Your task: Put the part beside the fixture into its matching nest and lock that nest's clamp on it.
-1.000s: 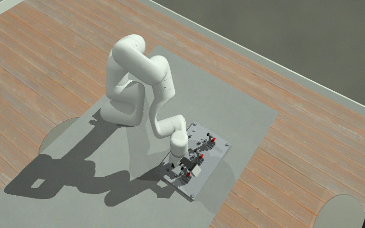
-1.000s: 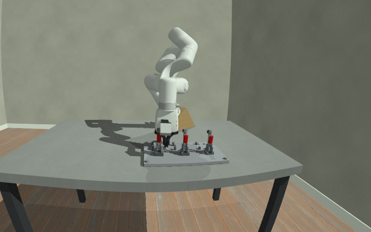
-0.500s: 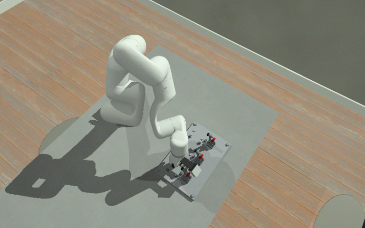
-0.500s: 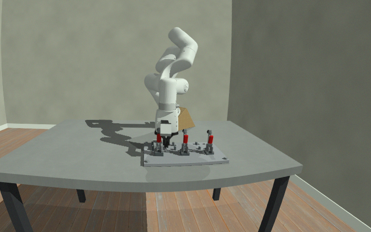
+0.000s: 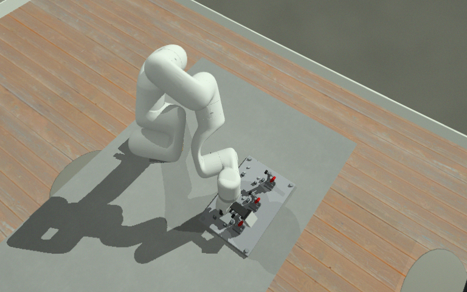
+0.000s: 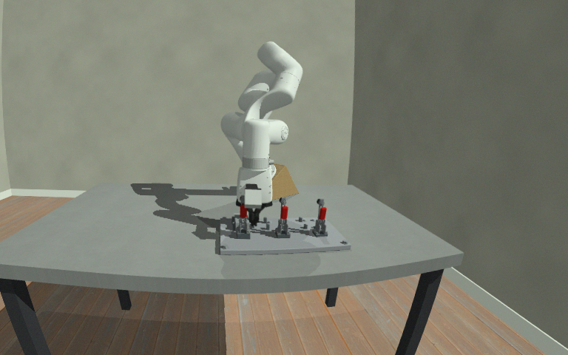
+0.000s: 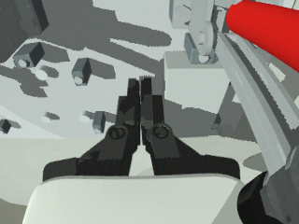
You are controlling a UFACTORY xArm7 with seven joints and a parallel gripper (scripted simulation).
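Now: hand 4 cm to the left of the part and 1 cm above it. From my hand the other things lie so: fixture plate: 7 cm to the left, 5 cm ahead, 3 cm below.
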